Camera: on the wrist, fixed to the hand. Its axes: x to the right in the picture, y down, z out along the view.
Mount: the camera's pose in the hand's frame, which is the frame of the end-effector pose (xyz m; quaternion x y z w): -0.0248 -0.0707 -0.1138 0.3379 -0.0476 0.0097 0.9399
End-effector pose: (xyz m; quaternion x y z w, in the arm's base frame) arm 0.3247 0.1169 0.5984 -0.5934 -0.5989 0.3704 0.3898
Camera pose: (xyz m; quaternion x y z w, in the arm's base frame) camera 0.3978 0.0884 0.7098 -0.4142 -0.4506 0.5826 0.5348
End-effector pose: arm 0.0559 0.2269 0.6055 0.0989 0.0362 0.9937 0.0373
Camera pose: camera 0.0622 0.2879 0.4838 -0.1532 -0.3671 -0.9175 0.0063
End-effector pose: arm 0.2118 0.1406 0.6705 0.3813 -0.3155 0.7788 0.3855
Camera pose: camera 0.2416 0.2567 0.6056 0.5227 -0.0554 0.8242 0.2109
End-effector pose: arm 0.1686 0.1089 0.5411 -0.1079 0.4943 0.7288 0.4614
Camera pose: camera 0.2033 0.0076 0.4569 0.0940 0.6900 0.5276 0.4866
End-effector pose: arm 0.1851 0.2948 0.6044 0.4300 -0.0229 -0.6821 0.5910
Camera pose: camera 0.1976 0.3908 0.5085 0.5712 -0.2843 -0.6481 0.4157
